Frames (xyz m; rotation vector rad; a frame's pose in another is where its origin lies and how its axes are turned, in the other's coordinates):
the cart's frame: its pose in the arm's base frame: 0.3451 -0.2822 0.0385 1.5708 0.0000 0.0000
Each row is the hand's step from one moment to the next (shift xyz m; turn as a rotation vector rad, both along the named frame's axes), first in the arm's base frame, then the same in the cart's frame.
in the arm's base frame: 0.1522 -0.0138 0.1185 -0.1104 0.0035 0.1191
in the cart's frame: 0.1522 0.1185 0.0138 -0.1104 0.1191 -0.0035
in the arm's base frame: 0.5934 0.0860 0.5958 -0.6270 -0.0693 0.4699
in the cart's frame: 0.5934 0.5958 -0.0860 -0.6270 0.4699 0.0693
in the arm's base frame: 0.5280 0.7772 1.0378 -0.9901 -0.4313 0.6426
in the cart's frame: 0.5280 1.0378 -0.7772 -0.9901 0.6426 0.4313
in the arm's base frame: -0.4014 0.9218 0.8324 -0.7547 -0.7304 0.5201
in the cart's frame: -0.4014 0.8324 -0.9218 -0.7547 0.5201 0.7304
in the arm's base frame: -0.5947 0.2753 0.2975 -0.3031 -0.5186 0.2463
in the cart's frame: -0.5947 0.2975 -0.2753 -0.3031 0.2463 0.5186
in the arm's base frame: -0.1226 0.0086 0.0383 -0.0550 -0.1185 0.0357
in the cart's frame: -0.1226 0.0383 -0.0086 -0.0550 0.0357 0.1185
